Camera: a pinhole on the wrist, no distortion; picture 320 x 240 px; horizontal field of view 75.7 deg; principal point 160.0 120.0 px. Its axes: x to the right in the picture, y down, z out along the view. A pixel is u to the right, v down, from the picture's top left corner.
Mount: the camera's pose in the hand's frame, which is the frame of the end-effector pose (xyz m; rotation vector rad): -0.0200 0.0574 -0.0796 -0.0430 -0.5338 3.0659
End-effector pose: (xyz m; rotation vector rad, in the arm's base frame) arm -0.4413 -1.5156 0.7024 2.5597 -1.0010 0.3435
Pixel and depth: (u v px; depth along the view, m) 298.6 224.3 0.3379
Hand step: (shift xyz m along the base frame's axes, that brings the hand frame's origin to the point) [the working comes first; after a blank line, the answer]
In the camera's frame: 0.2275 0.1712 0.3379

-0.0276 0.2260 -0.3030
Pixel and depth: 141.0 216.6 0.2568
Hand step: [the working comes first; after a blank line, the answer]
In the camera's frame: -0.0237 0.1205 0.2568

0.1046 0.0505 -0.1482
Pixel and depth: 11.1 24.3 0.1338
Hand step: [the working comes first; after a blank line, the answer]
In the camera's frame: -0.0968 -0.0622 0.1338

0.0127 -0.1195 -0.0198
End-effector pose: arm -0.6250 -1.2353 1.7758 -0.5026 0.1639 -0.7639
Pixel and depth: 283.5 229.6 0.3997
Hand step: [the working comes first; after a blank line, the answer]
In the camera's frame: 0.2397 0.2128 0.3997

-0.2959 0.1109 0.3129
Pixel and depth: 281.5 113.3 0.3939
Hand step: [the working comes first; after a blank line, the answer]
In the camera's frame: 0.2324 -0.0128 0.3939

-0.1312 0.2593 0.2700
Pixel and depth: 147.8 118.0 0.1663
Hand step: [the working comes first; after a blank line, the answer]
In the camera's frame: -0.0099 -0.0016 0.1663

0.0153 0.0414 0.0657
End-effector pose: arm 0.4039 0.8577 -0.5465 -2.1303 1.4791 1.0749
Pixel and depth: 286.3 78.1 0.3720
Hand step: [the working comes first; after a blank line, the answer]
In the camera's frame: 0.2282 -0.0757 0.3720

-0.1690 0.3505 0.0001
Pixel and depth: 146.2 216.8 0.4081
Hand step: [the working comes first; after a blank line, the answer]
In the camera's frame: -0.0274 0.1919 0.4081

0.1404 0.2667 -0.1881
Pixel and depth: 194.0 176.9 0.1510
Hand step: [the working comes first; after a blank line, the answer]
In the camera's frame: 0.0249 0.0417 0.1510

0.0012 0.0767 0.0014
